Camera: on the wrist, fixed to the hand. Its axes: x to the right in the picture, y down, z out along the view.
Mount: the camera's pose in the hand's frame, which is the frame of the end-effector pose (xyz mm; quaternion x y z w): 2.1 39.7 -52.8 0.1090 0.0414 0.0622 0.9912
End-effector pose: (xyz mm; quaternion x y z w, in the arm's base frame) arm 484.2 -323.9 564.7 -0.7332 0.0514 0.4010 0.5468
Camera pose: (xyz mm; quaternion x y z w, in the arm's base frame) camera 493.3 -383.4 537.4 -0.6806 0.1629 0.3955 0.5948
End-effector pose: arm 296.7 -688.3 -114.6 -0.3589 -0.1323 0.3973 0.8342
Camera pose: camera 302.2 -695.8 -180.0 -0.2895 -0.0310 0.4453 0.8467
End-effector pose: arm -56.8 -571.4 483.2 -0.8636 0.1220 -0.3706 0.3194
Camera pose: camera -92.2 -627.1 486.4 -0.7983 0.1475 -0.3965 0.4287
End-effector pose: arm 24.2 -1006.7 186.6 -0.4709 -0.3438 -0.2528 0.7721
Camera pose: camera 69.3 -1037.4 149.3 -0.3935 -0.3071 -0.1846 0.8466
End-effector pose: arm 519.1 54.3 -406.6 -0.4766 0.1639 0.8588 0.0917
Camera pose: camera 547.2 -2.1 -426.7 -0.4878 0.2895 0.8194 0.0826
